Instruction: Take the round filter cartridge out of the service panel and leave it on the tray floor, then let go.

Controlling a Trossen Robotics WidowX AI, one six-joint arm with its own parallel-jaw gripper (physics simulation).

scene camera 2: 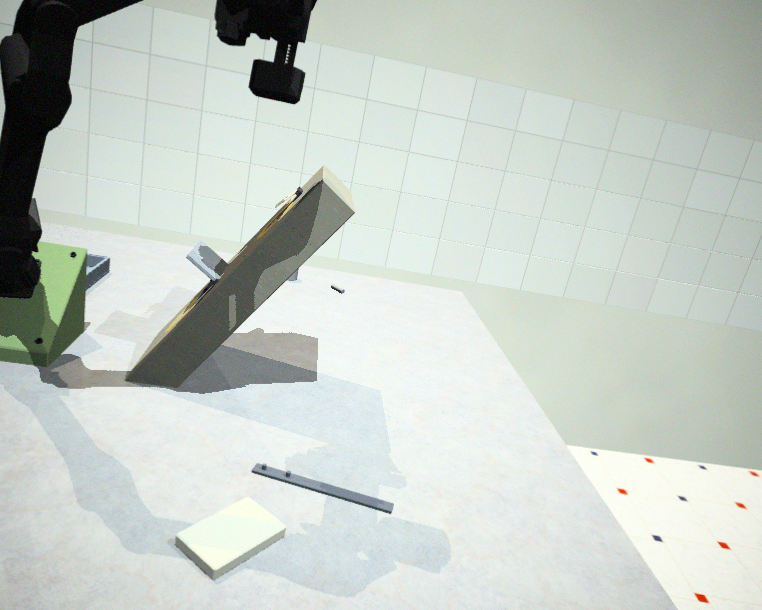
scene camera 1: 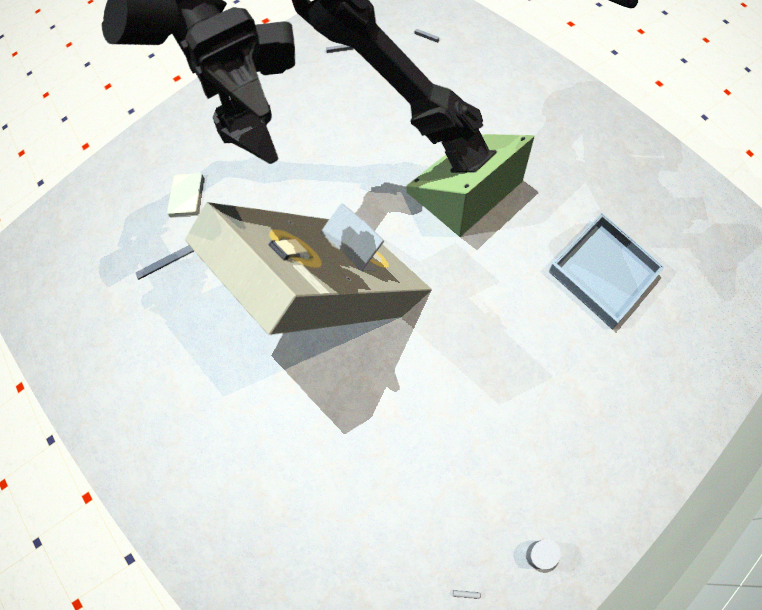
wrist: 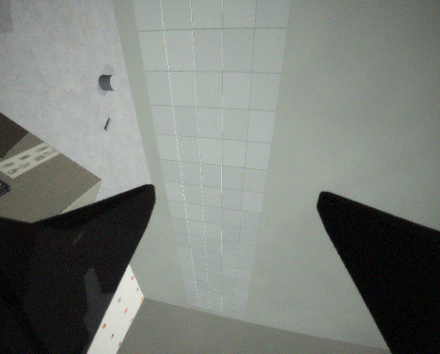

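Observation:
The service panel (scene camera 1: 355, 309) (scene camera 2: 260, 286) (wrist: 57, 182) is a beige box tilted steeply on the table. Its recessed face has yellow rings, a small cream-and-black piece (scene camera 1: 291, 248) on one ring, and a raised light-blue plate (scene camera 1: 343, 230) (scene camera 2: 204, 260) partly covering another. I cannot make out the round filter cartridge in the panel; the plate and shadow hide part of the face. The square blue-grey tray (scene camera 1: 582, 297) (scene camera 2: 97, 272) lies right of the panel in scene camera 1. My gripper (scene camera 1: 270, 138) (scene camera 2: 277, 81) (wrist: 237, 196) is open and empty, above and apart from the panel's raised end.
A green wedge block (scene camera 1: 495, 194) (scene camera 2: 66, 305) stands under the arm between panel and tray. A cream slab (scene camera 1: 185, 194) (scene camera 2: 230, 537) and a dark bar (scene camera 1: 163, 262) (scene camera 2: 322, 488) lie near the panel. A white cylinder (scene camera 1: 544, 555) (wrist: 105, 82) stands near the table's far edge.

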